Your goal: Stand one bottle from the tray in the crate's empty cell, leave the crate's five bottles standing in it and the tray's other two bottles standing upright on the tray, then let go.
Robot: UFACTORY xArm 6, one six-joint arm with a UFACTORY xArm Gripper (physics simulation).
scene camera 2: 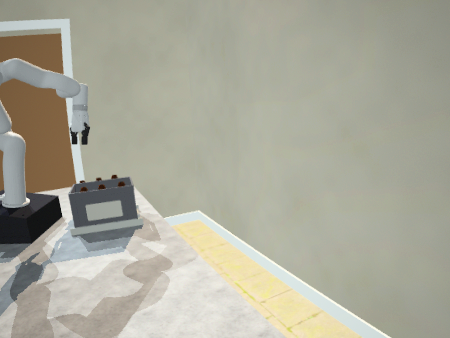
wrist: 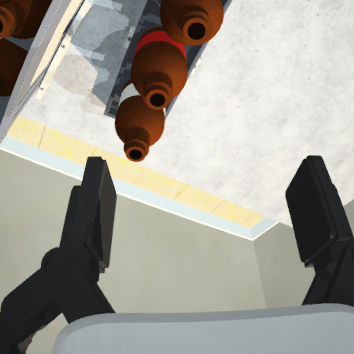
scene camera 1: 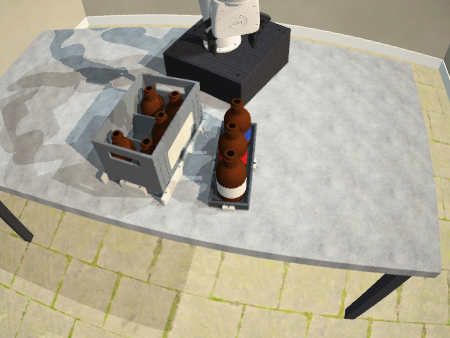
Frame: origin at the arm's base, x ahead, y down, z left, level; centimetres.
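Seen in the pictures: gripper, fingertip midpoint: (scene camera 2: 79,144) (wrist: 204,174) (scene camera 1: 232,48); arm's base at its link origin: (scene camera 2: 16,203) (scene camera 1: 222,41).
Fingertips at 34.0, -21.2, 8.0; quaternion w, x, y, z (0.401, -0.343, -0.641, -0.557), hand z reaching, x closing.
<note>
Pixels of each thing's middle, then the offset from my fingertips to it, as dx, dy, dz. "pt": a spot on its surface instead. Level surfaces: height alone.
- grey crate at the middle of its body: (scene camera 1: 151,131) (scene camera 2: 104,203) +5.0, +25.5, -22.2
- dark tray at a spot on its surface: (wrist: 111,109) (scene camera 1: 213,202) pt +20.5, +33.1, -3.1
- white-labelled at the middle of its body: (wrist: 139,120) (scene camera 1: 231,173) +15.9, +26.0, +1.0
- red-labelled at the middle of its body: (wrist: 158,70) (scene camera 1: 232,145) +7.4, +26.0, +0.3
- table at its surface level: dy +34.3
The grey crate (scene camera 1: 135,172) (scene camera 2: 77,212) (wrist: 15,112) holds five upright brown bottles; its empty cell (scene camera 1: 143,127) is the middle one of the row away from the tray. The dark tray (scene camera 1: 215,202) (wrist: 111,109) stands beside the crate with three upright brown bottles in line: white-labelled (scene camera 1: 231,175) (wrist: 140,122) at the near end in scene camera 1, red-labelled (scene camera 1: 231,144) (wrist: 159,67) in the middle, blue-labelled (scene camera 1: 237,119) (wrist: 192,12) nearest the robot base. My gripper (scene camera 1: 233,50) (scene camera 2: 79,142) (wrist: 204,174) is open and empty, high above the table, pointing down.
The black base block (scene camera 1: 200,67) (scene camera 2: 42,215) stands behind the crate and tray in the scene camera 1 view. The crate's raised walls (scene camera 1: 175,145) separate its cells from the tray. The table (scene camera 1: 340,150) (scene camera 2: 165,300) extends to the right of the tray in scene camera 1.
</note>
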